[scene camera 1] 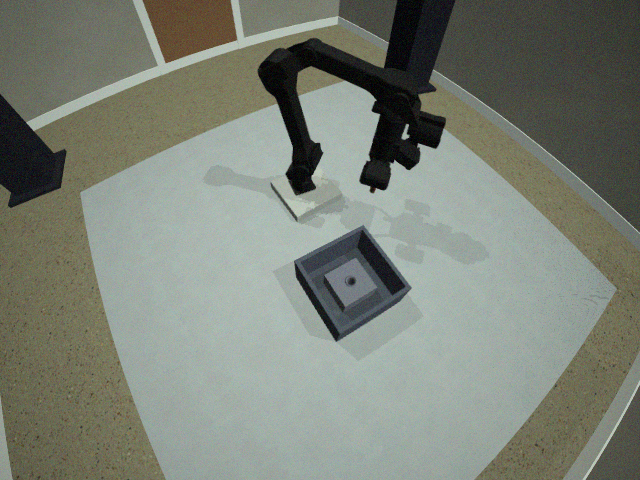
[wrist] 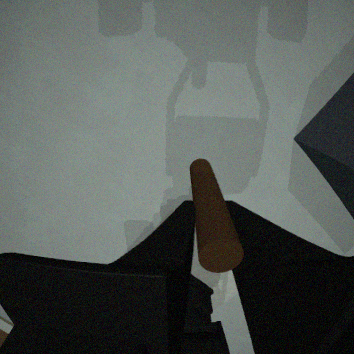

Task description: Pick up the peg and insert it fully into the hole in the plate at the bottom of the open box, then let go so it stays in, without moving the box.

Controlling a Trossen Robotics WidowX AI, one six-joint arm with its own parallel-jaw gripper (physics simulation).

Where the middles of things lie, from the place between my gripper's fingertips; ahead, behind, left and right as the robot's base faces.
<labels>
Right now my hand is 20 cm short of the blue-grey box (scene camera 1: pixel 310 269), 16 cm to the left of it and 9 cm above it. Also, from my hand: pale plate (scene camera 1: pixel 349 284) 20 cm ahead, 16 cm to the right, 10 cm below; then orange-brown peg (wrist: pixel 219 249) right at my hand.
</labels>
